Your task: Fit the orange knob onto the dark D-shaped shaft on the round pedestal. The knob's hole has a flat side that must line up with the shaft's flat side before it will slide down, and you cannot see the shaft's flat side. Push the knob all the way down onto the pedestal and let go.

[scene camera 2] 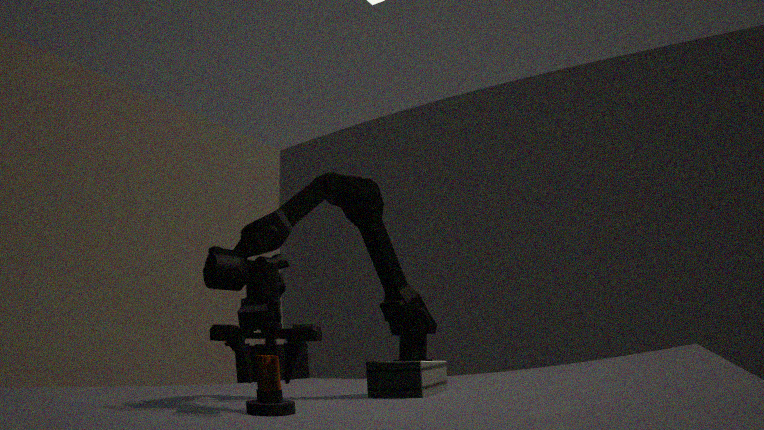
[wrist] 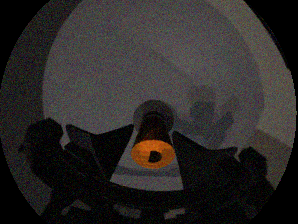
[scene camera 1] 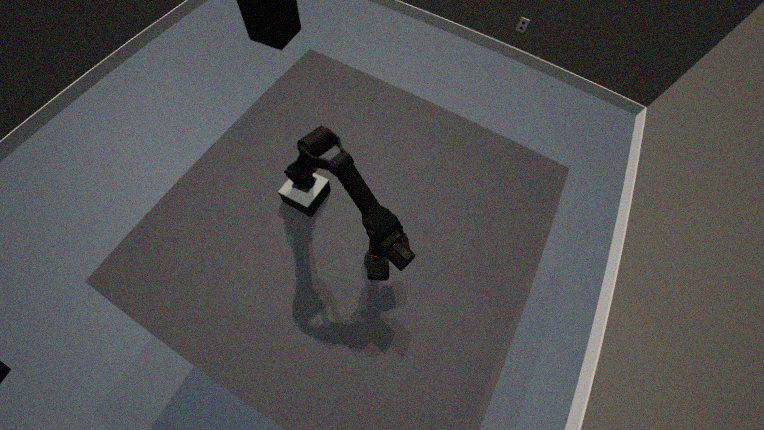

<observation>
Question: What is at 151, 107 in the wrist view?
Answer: A round pedestal.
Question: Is my gripper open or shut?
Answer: Open.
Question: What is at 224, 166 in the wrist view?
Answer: My gripper.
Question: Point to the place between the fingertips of my gripper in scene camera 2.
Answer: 268, 383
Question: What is my gripper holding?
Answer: Nothing.
</observation>
